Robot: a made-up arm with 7 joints.
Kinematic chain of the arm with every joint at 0, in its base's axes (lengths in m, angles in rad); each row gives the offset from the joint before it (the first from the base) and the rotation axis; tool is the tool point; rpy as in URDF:
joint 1: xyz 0 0 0.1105 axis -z
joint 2: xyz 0 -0.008 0.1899 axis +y
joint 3: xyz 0 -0.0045 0.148 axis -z
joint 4: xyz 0 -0.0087 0.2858 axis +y
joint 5: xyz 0 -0.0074 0.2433 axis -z
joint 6: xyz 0 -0.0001 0.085 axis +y
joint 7: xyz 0 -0.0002 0.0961 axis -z
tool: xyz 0 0 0 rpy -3.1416 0 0
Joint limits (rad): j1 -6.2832..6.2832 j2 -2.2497..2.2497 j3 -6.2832..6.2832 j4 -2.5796..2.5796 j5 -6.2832..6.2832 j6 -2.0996..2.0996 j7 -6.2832..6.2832
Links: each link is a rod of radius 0.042 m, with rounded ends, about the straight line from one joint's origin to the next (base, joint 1, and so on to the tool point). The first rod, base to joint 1, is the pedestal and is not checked.
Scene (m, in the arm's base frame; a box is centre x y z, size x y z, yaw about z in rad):
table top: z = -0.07
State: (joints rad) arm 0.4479 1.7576 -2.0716 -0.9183 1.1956 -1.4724 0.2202
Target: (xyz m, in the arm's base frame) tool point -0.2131 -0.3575 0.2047
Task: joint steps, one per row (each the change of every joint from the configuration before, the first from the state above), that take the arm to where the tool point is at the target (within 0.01 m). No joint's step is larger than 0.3 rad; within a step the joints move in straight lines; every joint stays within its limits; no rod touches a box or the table.
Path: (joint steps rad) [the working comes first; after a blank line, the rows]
Joints at the target: 1.2273 1.7482 -1.9273 -1.8877 0.9833 -1.4573 0.2202
Straight joint move there: clear.

1: 0.1948 -0.0024 0.0361 -0.2424 -0.0531 0.0038 0.0000
2: 0.1949 -0.0023 0.0361 -0.2423 -0.0531 0.0038 0.0000
3: 0.1948 -0.0024 0.0360 -0.2424 -0.0530 0.0037 0.0000
4: 0.1949 -0.0023 0.0361 -0.2423 -0.0531 0.0038 0.0000

